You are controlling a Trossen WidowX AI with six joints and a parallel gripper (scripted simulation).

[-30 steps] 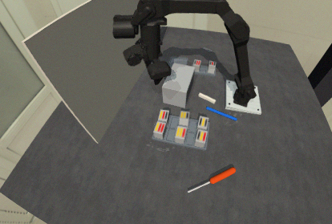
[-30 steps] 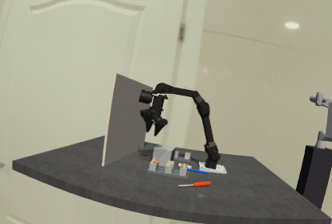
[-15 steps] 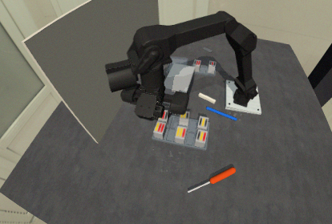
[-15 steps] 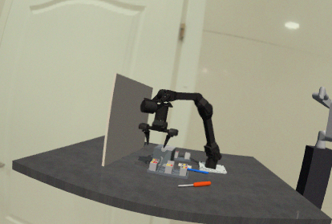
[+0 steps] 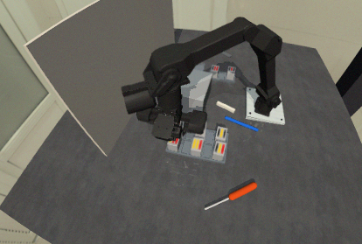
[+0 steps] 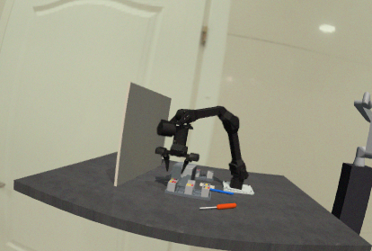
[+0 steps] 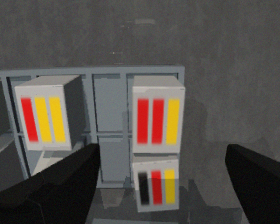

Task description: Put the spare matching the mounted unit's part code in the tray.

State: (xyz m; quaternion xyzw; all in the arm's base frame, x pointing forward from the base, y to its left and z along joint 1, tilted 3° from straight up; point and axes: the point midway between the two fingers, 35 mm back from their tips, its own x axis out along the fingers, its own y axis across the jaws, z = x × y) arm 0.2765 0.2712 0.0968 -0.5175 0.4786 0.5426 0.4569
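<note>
Now: the grey spare block 5 cm below my gripper tip. Also, from my gripper tip: tall grey panel 24 cm ahead, 21 cm to the right, 13 cm above; then grey-blue mounted unit 22 cm to the right, 4 cm below, 1 cm ahead; then blue pen 20 cm behind, 18 cm to the right, 9 cm below.
</note>
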